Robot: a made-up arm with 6 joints. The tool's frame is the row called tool. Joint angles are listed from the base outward.
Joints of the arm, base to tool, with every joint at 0 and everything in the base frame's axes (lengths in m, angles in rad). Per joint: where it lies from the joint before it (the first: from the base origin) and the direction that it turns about. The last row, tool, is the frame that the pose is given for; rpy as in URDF.
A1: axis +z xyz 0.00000 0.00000 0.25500
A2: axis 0 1 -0.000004 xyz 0.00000 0.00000 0.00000
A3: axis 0 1 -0.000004 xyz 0.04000 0.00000 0.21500
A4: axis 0 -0.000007 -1 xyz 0.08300 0.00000 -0.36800
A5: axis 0 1 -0.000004 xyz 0.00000 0.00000 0.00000
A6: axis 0 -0.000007 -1 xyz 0.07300 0.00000 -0.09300
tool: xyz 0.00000 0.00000 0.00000 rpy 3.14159 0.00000 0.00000
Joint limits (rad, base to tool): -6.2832..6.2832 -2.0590..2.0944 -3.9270..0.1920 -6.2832..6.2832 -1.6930..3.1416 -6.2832..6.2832
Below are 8 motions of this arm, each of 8 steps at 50 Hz.
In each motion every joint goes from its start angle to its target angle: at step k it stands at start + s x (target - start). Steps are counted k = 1, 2, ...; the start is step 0. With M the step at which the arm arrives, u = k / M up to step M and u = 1 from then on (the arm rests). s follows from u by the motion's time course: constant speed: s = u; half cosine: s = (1 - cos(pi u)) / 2; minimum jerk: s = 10 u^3 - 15 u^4 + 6 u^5.
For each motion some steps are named. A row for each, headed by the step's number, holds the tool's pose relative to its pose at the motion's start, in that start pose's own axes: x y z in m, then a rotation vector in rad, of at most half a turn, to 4 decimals.
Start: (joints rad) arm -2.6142 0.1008 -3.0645 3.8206 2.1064 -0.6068
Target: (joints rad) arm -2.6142 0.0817 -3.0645 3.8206 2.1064 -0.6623
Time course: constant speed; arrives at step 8
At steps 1, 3, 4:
1: -0.0003 0.0009 0.0011 0.0017 -0.0011 -0.0056
3: -0.0009 0.0027 0.0034 0.0051 -0.0032 -0.0169
4: -0.0012 0.0035 0.0046 0.0068 -0.0043 -0.0226

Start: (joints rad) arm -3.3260 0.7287 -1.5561 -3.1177 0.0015 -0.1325
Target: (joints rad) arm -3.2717 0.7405 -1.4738 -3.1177 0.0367 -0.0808
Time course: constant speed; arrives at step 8
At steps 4, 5, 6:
4: 0.0189 0.0159 0.0024 -0.0220 0.0275 0.0072
5: 0.0237 0.0197 0.0028 -0.0274 0.0344 0.0089
6: 0.0285 0.0236 0.0031 -0.0326 0.0414 0.0106

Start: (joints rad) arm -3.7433 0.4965 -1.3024 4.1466 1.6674 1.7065
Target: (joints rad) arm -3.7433 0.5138 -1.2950 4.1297 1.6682 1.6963
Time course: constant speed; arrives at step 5
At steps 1, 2, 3, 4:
1: -0.0016 -0.0011 -0.0012 0.0030 0.0034 -0.0059
2: -0.0032 -0.0022 -0.0025 0.0060 0.0068 -0.0117
3: -0.0047 -0.0033 -0.0037 0.0090 0.0102 -0.0176
4: -0.0063 -0.0043 -0.0049 0.0120 0.0136 -0.0234

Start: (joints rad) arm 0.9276 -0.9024 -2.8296 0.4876 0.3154 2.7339
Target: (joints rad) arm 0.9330 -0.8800 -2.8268 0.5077 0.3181 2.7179
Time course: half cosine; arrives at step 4
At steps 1, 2, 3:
1: 0.0023 -0.0008 0.0011 -0.0005 0.0035 0.0017
2: 0.0079 -0.0027 0.0039 -0.0019 0.0120 0.0060
3: 0.0135 -0.0046 0.0066 -0.0032 0.0205 0.0102

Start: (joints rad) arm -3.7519 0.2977 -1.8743 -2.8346 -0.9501 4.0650
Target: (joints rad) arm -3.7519 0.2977 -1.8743 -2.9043 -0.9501 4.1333
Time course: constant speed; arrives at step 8
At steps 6, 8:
6: 0.0050 0.0036 -0.0001 -0.0248 0.0346 0.0208
8: 0.0067 0.0048 -0.0002 -0.0326 0.0464 0.0277

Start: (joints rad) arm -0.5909 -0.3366 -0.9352 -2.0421 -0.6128 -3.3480
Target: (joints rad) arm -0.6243 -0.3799 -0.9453 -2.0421 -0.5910 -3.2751
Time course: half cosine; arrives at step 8
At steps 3, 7, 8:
3: 0.0047 -0.0024 -0.0047 0.0054 0.0245 0.0191
7: 0.0145 -0.0075 -0.0150 0.0183 0.0761 0.0593
8: 0.0150 -0.0078 -0.0156 0.0192 0.0791 0.0616

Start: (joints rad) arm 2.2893 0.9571 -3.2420 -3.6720 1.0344 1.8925
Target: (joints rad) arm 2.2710 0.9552 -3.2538 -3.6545 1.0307 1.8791
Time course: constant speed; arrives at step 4
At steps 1, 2, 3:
1: -0.0027 0.0013 0.0001 -0.0014 -0.0033 -0.0067
2: -0.0053 0.0025 0.0001 -0.0028 -0.0066 -0.0134
3: -0.0080 0.0038 0.0002 -0.0042 -0.0099 -0.0201

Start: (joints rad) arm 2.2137 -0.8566 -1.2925 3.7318 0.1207 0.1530
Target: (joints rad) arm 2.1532 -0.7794 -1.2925 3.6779 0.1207 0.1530
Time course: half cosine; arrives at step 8
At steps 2, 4, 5, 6, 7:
2: 0.0027 -0.0057 0.0026 0.0115 0.0036 -0.0141
4: 0.0088 -0.0197 0.0087 0.0394 0.0125 -0.0478
5: 0.0120 -0.0275 0.0117 0.0546 0.0175 -0.0658
6: 0.0146 -0.0341 0.0142 0.0675 0.0218 -0.0810
7: 0.0162 -0.0387 0.0158 0.0761 0.0247 -0.0911

